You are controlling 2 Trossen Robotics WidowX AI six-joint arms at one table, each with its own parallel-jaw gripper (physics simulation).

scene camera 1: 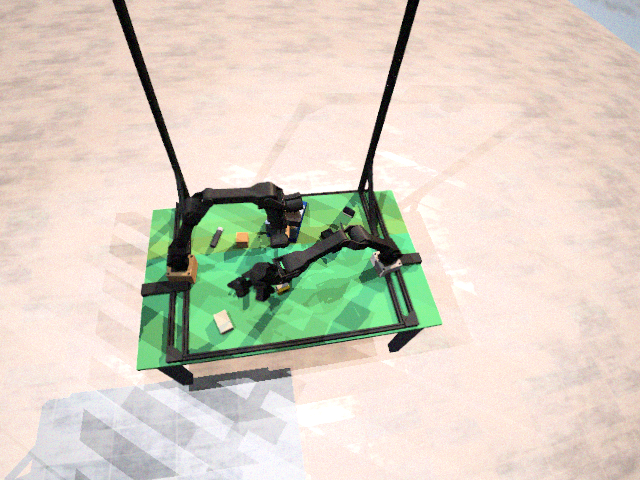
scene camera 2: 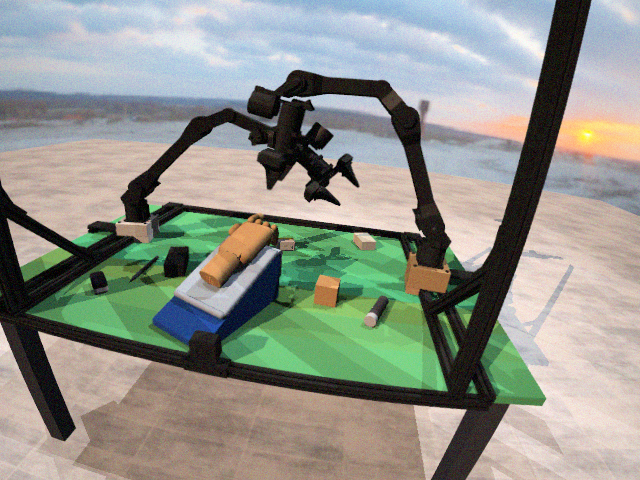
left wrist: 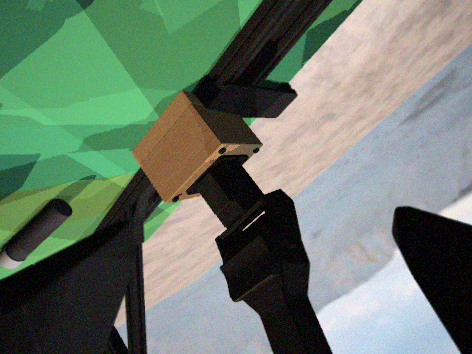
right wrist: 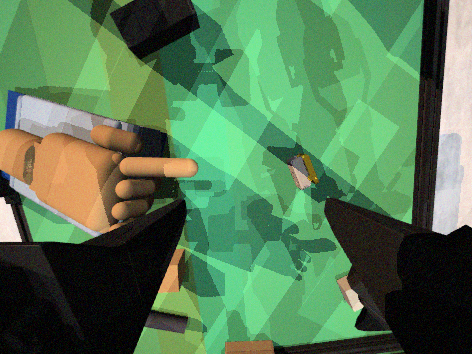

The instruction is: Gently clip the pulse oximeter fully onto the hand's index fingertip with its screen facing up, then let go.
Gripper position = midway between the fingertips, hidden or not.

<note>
My right gripper (scene camera 2: 274,185) is open, holding nothing. Also in view: a pulse oximeter (right wrist: 301,168). I also see my left gripper (scene camera 2: 349,196).
My left gripper also shows in scene camera 1 (scene camera 1: 234,280) and in the left wrist view (left wrist: 264,227). My right gripper is seen too in scene camera 1 (scene camera 1: 283,238) and in the right wrist view (right wrist: 255,205). The left wrist view misses the pulse oximeter: it is out of frame.
</note>
